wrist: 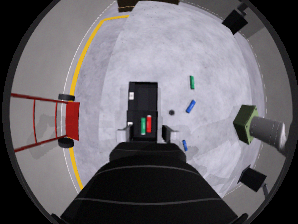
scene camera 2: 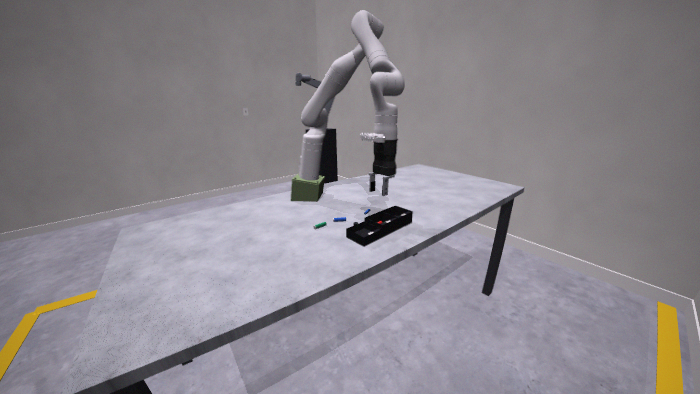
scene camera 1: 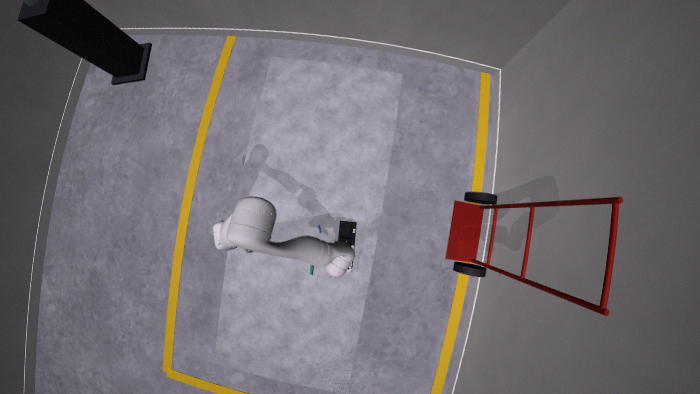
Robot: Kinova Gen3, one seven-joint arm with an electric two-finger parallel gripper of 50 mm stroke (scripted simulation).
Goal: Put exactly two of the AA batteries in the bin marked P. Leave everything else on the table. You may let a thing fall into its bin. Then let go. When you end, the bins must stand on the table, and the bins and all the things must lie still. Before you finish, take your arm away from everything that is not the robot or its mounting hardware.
In view: the gripper [scene camera 2: 378, 193] and a black bin [scene camera 2: 394, 218].
The black bin shows as well in the wrist view [wrist: 146, 93]. The gripper also shows in the wrist view [wrist: 147, 130].
